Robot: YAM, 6 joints.
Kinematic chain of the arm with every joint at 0, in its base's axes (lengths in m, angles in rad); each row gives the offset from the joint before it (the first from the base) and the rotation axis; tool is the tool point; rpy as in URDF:
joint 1: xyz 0 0 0.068 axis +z
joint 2: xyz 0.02 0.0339 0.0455 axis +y
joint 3: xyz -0.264 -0.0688 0 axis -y
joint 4: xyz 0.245 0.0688 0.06 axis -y
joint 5: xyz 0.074 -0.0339 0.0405 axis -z
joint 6: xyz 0.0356 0 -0.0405 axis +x
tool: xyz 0 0 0 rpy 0 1.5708 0
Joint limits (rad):
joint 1: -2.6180..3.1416
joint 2: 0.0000..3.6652
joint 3: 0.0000..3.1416
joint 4: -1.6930..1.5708
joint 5: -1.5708..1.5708
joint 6: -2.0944..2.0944
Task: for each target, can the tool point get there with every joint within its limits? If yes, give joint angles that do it. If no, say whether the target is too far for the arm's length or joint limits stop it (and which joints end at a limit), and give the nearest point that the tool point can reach.
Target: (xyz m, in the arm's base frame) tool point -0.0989 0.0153 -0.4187
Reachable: no: joint limits stop it (at a limit: joint 2) | nearest point -0.1213 0.0188 -0.3577 | short by 0.065 m
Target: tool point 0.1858 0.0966 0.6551
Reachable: yes | joints 0.3388 1.5009 2.2185 0.1520 -0.9710 0.6080
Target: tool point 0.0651 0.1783 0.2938
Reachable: yes | joints 1.3404 1.1701 1.0745 -1.2589 0.6903 1.3505
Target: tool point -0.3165 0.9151 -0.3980
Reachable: no: too far | nearest point -0.1866 0.5395 -0.1836 | short by 0.452 m
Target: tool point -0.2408 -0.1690 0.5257
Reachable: yes | joints 0.6348 0.5141 2.5048 -1.1229 -0.1916 -1.4673
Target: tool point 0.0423 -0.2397 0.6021
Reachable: yes | joints 1.6093 0.6439 2.0203 0.6522 1.1927 -0.1279
